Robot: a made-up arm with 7 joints. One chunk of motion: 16 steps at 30 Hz.
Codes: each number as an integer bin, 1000 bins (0 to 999) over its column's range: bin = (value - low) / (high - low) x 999, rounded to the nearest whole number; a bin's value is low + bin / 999 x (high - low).
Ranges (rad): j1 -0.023..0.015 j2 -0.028..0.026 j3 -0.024..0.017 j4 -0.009..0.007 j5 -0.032..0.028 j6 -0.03..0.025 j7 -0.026..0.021
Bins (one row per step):
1: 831 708 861 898 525 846 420
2: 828 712 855 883 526 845 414
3: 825 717 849 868 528 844 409
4: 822 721 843 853 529 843 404
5: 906 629 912 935 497 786 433
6: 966 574 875 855 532 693 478
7: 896 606 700 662 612 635 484
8: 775 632 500 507 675 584 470
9: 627 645 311 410 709 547 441
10: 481 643 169 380 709 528 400
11: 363 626 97 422 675 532 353
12: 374 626 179 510 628 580 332
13: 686 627 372 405 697 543 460
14: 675 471 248 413 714 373 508
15: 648 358 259 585 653 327 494
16: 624 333 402 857 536 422 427
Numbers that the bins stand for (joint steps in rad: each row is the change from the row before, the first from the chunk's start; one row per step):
1: 0.00861 0.01027 0.01134 0.00538 -0.00047 0.01658 -0.00624
2: 0.00850 0.01049 0.01109 0.00514 -0.00041 0.01652 -0.00652
3: 0.00838 0.01076 0.01084 0.00490 -0.00029 0.01647 -0.00676
4: 0.00827 0.01097 0.01060 0.00466 -0.00023 0.01641 -0.00699
5: 0.01146 0.00600 0.01343 0.00597 -0.00215 0.01327 -0.00563
6: 0.01374 0.00303 0.01191 0.00469 -0.00005 0.00815 -0.00351
7: 0.01108 0.00476 0.00473 0.00160 0.00476 0.00496 -0.00323
8: 0.00648 0.00616 -0.00348 -0.00088 0.00854 0.00215 -0.00389
9: 0.00085 0.00686 -0.01124 -0.00243 0.01058 0.00012 -0.00525
10: -0.00470 0.00676 -0.01706 -0.00291 0.01058 -0.00093 -0.00718
11: -0.00919 0.00584 -0.02002 -0.00224 0.00854 -0.00071 -0.00939
12: -0.00877 0.00584 -0.01665 -0.00083 0.00572 0.00193 -0.01038
13: 0.00309 0.00589 -0.00873 -0.00251 0.00986 -0.00011 -0.00436
14: 0.00268 -0.00254 -0.01382 -0.00239 0.01088 -0.00946 -0.00210
15: 0.00165 -0.00865 -0.01337 0.00037 0.00722 -0.01200 -0.00276
16: 0.00074 -0.01000 -0.00750 0.00473 0.00019 -0.00677 -0.00591

